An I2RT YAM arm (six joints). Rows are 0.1 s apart.
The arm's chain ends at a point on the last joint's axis. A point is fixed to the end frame.
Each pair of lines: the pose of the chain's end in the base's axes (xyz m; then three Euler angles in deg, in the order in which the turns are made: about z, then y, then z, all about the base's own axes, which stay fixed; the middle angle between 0 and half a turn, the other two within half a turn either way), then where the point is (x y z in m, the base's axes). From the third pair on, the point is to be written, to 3 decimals.
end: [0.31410, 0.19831, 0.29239, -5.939, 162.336, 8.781]
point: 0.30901 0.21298 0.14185
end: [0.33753, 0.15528, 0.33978, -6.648, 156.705, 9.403]
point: 0.34680 0.17170 0.18961
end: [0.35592, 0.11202, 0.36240, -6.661, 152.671, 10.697]
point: 0.375 0.131 0.213
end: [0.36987, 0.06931, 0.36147, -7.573, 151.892, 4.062]
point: 0.393 0.085 0.213
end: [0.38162, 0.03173, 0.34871, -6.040, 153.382, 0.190]
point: 0.402 0.047 0.200
